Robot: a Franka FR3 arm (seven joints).
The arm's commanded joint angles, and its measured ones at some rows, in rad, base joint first. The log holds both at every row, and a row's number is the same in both.
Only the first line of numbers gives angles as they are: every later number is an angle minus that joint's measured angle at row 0.
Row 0, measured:
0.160 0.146 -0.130 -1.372 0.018 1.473 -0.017
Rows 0 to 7, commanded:
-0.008 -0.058 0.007 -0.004 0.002 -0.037 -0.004
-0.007 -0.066 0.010 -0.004 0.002 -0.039 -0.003
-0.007 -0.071 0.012 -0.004 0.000 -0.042 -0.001
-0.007 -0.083 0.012 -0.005 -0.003 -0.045 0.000
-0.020 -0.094 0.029 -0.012 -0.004 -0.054 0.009
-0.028 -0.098 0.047 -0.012 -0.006 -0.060 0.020
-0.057 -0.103 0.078 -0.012 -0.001 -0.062 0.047
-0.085 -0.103 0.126 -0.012 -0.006 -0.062 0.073
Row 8, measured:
-0.010 -0.082 0.026 0.005 0.000 -0.050 0.012
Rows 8 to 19, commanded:
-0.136 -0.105 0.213 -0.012 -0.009 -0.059 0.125
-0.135 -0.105 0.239 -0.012 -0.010 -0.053 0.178
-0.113 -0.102 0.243 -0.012 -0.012 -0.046 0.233
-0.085 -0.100 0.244 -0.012 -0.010 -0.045 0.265
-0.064 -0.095 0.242 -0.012 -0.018 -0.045 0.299
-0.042 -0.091 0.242 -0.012 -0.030 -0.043 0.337
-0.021 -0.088 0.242 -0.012 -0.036 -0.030 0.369
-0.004 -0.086 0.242 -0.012 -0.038 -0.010 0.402
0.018 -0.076 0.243 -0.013 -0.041 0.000 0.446
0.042 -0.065 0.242 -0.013 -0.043 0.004 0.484
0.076 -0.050 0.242 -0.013 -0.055 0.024 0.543
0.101 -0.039 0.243 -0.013 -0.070 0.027 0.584
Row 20, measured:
0.041 -0.069 0.241 -0.005 -0.022 -0.011 0.465
